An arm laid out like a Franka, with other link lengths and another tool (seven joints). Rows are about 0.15 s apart.
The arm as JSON. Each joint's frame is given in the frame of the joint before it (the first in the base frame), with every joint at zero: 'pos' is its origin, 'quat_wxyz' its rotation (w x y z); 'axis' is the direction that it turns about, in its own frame. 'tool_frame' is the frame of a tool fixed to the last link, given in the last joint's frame.
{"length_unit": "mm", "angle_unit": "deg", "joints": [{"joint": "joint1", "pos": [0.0, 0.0, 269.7], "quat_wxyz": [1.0, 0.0, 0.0, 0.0], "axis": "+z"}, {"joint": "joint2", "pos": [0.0, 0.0, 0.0], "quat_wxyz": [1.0, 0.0, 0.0, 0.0], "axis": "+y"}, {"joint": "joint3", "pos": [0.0, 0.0, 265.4], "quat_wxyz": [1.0, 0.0, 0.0, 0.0], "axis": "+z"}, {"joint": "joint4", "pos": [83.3, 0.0, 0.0], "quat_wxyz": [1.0, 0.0, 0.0, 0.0], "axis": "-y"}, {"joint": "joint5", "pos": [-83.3, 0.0, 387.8], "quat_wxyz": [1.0, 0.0, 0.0, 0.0], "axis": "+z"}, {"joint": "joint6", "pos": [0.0, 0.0, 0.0], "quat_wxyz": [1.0, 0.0, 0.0, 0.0], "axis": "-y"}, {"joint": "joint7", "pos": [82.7, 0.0, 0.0], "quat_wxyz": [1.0, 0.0, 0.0, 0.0], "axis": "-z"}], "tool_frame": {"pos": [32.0, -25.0, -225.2], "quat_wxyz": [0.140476, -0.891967, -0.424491, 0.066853]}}
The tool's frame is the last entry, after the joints.
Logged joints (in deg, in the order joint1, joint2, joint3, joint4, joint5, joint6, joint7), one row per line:
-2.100, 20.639, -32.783, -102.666, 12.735, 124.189, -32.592
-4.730, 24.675, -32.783, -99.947, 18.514, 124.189, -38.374
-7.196, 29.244, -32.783, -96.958, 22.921, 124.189, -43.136
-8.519, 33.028, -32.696, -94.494, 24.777, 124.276, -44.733
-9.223, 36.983, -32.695, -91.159, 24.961, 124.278, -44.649
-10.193, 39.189, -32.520, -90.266, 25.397, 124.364, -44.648
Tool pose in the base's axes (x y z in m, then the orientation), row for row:
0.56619, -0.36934, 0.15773, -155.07, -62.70, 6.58
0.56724, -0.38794, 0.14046, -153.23, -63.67, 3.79
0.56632, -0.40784, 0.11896, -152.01, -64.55, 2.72
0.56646, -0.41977, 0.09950, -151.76, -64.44, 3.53
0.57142, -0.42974, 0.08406, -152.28, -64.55, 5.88
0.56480, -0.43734, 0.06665, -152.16, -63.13, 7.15
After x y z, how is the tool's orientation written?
As a rotation vector, in degrees.
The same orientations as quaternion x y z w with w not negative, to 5 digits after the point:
-0.92077, -0.37230, 0.03907, 0.10977
-0.91631, -0.38074, 0.02266, 0.12209
-0.91263, -0.38754, 0.01633, 0.12905
-0.91228, -0.38737, 0.02122, 0.13128
-0.91276, -0.38691, 0.03524, 0.12619
-0.91478, -0.37954, 0.04299, 0.13147

